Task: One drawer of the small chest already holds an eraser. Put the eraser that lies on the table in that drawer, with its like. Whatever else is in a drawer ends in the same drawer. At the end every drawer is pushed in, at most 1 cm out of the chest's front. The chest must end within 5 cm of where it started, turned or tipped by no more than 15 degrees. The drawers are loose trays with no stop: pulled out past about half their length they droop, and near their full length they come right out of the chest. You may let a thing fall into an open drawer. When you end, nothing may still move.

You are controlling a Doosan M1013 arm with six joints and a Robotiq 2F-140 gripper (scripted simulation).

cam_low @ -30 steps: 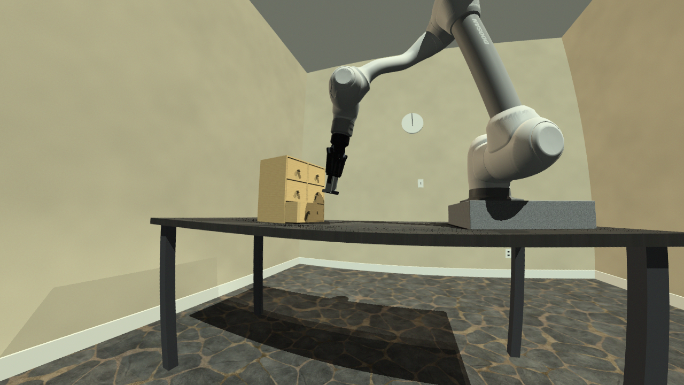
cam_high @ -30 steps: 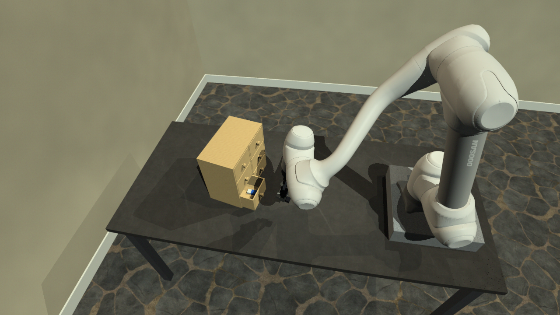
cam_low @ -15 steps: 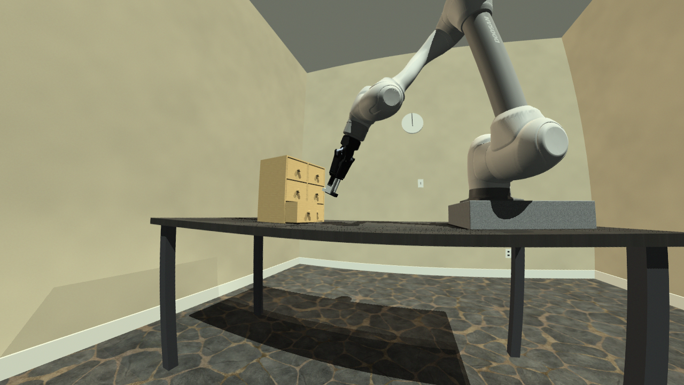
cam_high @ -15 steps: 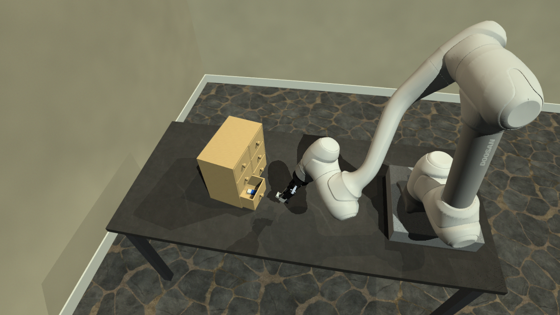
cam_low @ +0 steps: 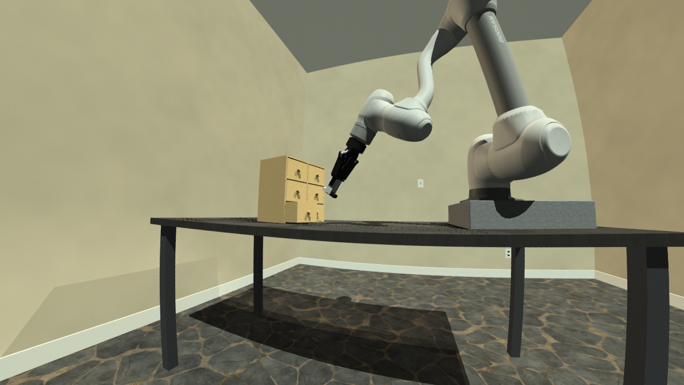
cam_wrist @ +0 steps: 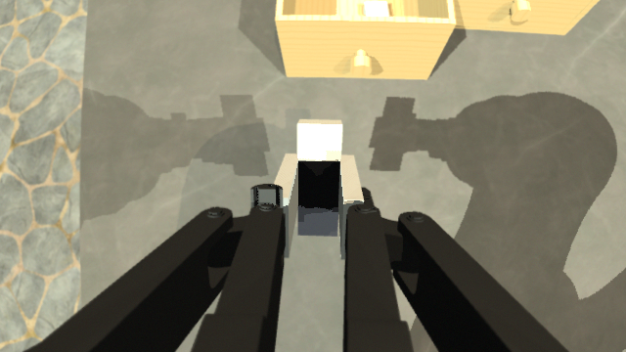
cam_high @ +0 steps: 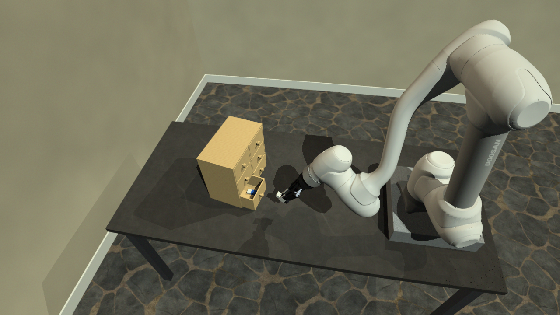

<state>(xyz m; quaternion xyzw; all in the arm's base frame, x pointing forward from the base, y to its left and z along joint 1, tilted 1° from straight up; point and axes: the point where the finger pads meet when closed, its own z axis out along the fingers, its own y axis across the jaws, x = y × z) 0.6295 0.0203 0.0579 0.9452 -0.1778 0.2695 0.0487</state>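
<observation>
Now: the blue eraser 170 mm ahead of my hand, 120 mm to the right of it and 140 mm below it.
</observation>
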